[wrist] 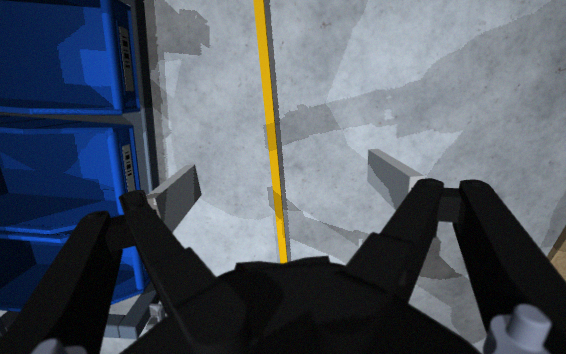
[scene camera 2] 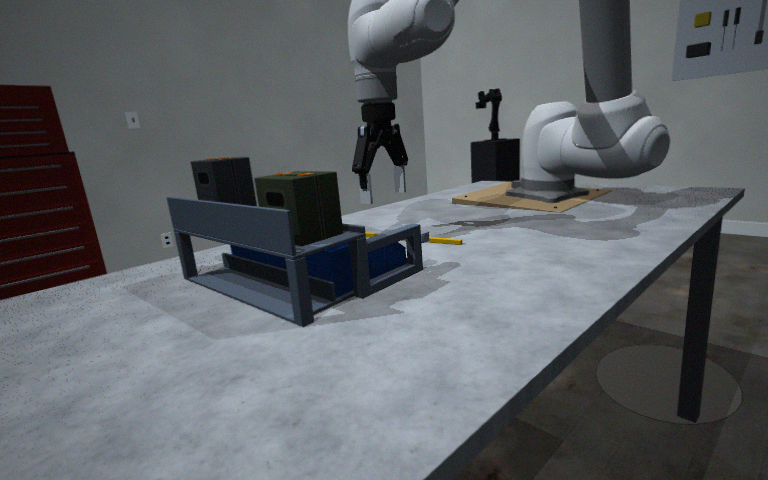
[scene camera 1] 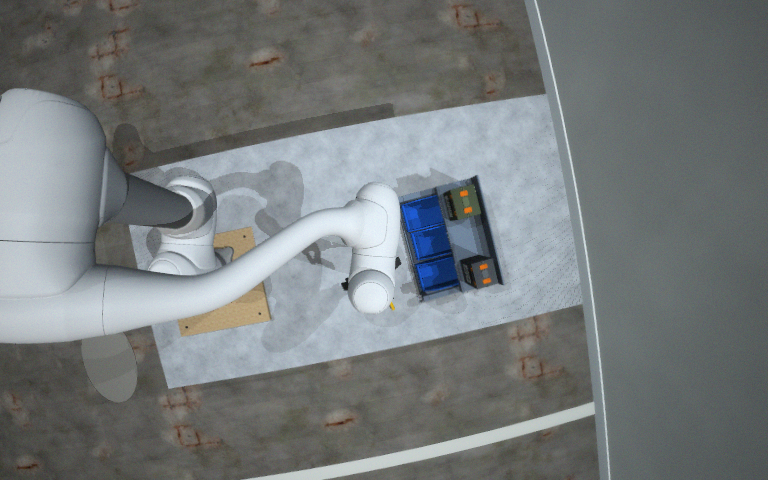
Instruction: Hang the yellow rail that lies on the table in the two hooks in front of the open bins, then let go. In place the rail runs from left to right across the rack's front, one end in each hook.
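Places are measured from the arm's base along level axes (x ahead, y left, z up), in millimetres.
Pixels of known places: gripper, between the fingertips: [wrist: 282,172] [scene camera 2: 384,197]; arm's base, origin of its link: [scene camera 2: 546,194] [scene camera 1: 210,270].
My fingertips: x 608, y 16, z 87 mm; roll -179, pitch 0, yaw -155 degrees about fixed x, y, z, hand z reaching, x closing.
Observation:
Ahead of a thing's pixels: the offset from my fingertips to its middle. "spot": to the spot under its first point. Level surfaces: height alone.
The yellow rail @(dz -91, dx +7, dy +10 mm) [scene camera 1: 391,306] [scene camera 2: 445,241] [wrist: 271,135] lies on the table in front of the rack @(spot: dz +60, dx +394, dy +130 mm) [scene camera 1: 490,233] [scene camera 2: 229,223]. In scene camera 1 the arm hides most of it. My gripper [scene camera 2: 383,189] [wrist: 282,172] is open and empty, pointing down well above the table. In the wrist view the rail runs from top to bottom between the two spread fingers, with its lower end hidden behind the gripper body. One grey hook @(spot: dz -36, dx +83, dy +256 mm) [scene camera 2: 424,237] shows at the rack's front corner; the other cannot be made out. The open blue bins @(dz -53, dx +239, dy +102 mm) [scene camera 1: 430,243] [scene camera 2: 387,260] [wrist: 65,175] sit in the rack's front.
A green box @(dz +54, dx +296, dy +230 mm) [scene camera 1: 465,202] [scene camera 2: 300,206] and a dark grey box @(dz +66, dx +352, dy +6 mm) [scene camera 1: 480,271] [scene camera 2: 223,180] stand on the rack's upper rear part. The arm's base stands on a wooden board [scene camera 1: 226,316] [scene camera 2: 481,198] on the table @(dz -96 mm) [scene camera 1: 351,147] [scene camera 2: 368,367], on the side away from the rack.

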